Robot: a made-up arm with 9 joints. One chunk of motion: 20 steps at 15 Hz.
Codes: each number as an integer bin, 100 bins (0 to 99) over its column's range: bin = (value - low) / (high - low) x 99, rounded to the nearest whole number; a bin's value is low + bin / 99 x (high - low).
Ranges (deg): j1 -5..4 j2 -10..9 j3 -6..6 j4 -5..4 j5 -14..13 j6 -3..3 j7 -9..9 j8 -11..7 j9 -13..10
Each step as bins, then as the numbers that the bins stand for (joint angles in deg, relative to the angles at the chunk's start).
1 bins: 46 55 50 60 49 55 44 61 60
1 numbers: -0.82 0.56 0.06 0.45 -0.64 0.33 -1.00 0.09 0.94
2 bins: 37 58 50 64 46 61 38 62 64
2 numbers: -1.64 1.13 0.06 0.82 -1.45 0.70 -2.09 0.27 1.87
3 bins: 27 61 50 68 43 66 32 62 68
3 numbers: -2.55 1.71 0.06 1.18 -2.27 1.00 -3.18 0.27 2.80
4 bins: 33 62 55 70 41 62 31 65 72
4 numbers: -2.00 1.90 0.67 1.36 -2.82 0.76 -3.36 0.82 3.73
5 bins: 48 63 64 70 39 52 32 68 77
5 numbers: -0.64 2.09 1.76 1.36 -3.36 0.15 -3.18 1.36 4.89
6 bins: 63 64 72 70 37 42 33 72 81
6 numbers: 0.73 2.28 2.73 1.36 -3.91 -0.45 -3.00 2.09 5.82
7 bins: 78 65 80 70 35 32 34 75 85
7 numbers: 2.09 2.47 3.70 1.36 -4.45 -1.06 -2.82 2.64 6.75
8 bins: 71 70 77 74 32 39 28 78 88
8 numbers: 1.45 3.43 3.33 1.73 -5.27 -0.64 -3.91 3.18 7.44
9 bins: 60 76 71 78 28 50 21 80 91
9 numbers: 0.45 4.59 2.61 2.09 -6.36 0.03 -5.18 3.55 8.14
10 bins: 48 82 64 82 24 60 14 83 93
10 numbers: -0.64 5.74 1.76 2.45 -7.45 0.64 -6.45 4.09 8.61
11 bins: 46 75 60 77 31 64 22 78 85
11 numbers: -0.82 4.39 1.27 2.00 -5.55 0.88 -5.00 3.18 6.75
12 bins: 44 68 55 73 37 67 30 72 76
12 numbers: -1.00 3.05 0.67 1.64 -3.91 1.06 -3.55 2.09 4.66
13 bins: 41 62 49 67 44 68 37 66 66
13 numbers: -1.27 1.90 -0.06 1.09 -2.00 1.12 -2.27 1.00 2.33
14 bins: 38 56 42 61 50 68 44 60 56
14 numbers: -1.55 0.75 -0.91 0.55 -0.36 1.12 -1.00 -0.09 0.01
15 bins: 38 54 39 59 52 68 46 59 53
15 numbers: -1.55 0.36 -1.27 0.36 0.18 1.12 -0.64 -0.27 -0.69
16 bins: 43 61 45 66 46 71 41 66 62
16 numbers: -1.09 1.71 -0.55 1.00 -1.45 1.30 -1.55 1.00 1.40
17 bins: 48 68 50 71 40 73 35 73 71
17 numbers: -0.64 3.05 0.06 1.45 -3.09 1.42 -2.64 2.27 3.49
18 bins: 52 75 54 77 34 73 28 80 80
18 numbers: -0.27 4.39 0.55 2.00 -4.73 1.42 -3.91 3.55 5.59
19 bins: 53 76 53 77 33 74 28 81 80
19 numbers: -0.18 4.59 0.42 2.00 -5.00 1.48 -3.91 3.73 5.59
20 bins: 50 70 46 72 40 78 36 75 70
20 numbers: -0.45 3.43 -0.42 1.55 -3.09 1.73 -2.45 2.64 3.26
